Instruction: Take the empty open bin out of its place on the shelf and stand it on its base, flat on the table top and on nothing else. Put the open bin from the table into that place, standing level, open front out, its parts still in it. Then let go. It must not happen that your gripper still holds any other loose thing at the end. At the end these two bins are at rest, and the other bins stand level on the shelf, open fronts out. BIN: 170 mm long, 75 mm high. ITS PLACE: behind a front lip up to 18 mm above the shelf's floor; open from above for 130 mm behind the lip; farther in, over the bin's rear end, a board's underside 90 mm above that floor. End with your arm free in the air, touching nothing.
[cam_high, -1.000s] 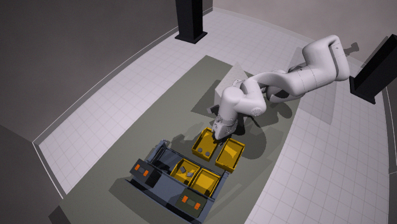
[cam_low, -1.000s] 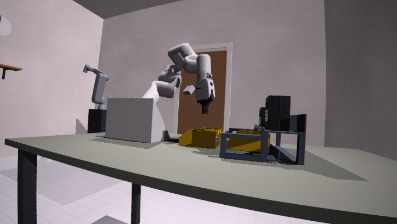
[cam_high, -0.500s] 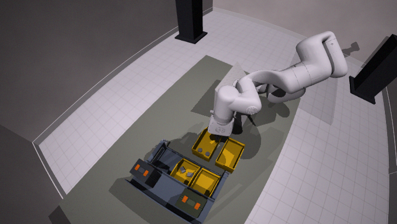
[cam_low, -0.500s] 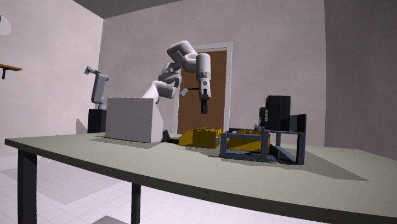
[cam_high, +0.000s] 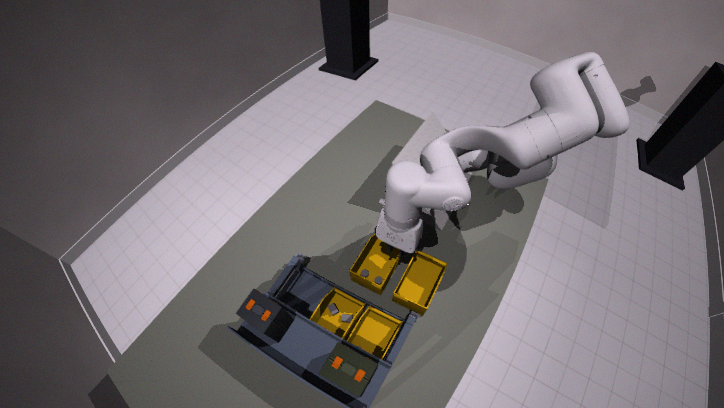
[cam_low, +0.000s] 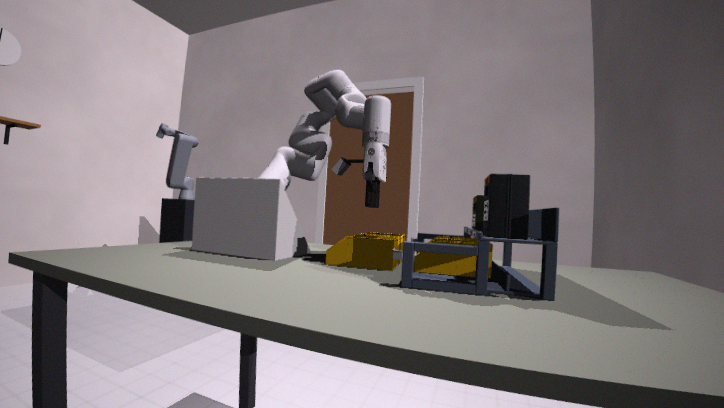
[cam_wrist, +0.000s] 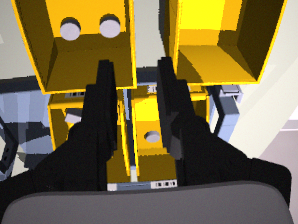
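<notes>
Now: the shelf's front bar 130 mm ahead of my hand, 60 mm to the right of it and 160 mm below it. The rest, counted from my hand: black box: 320 mm ahead, 170 mm to the right, 10 mm below.
</notes>
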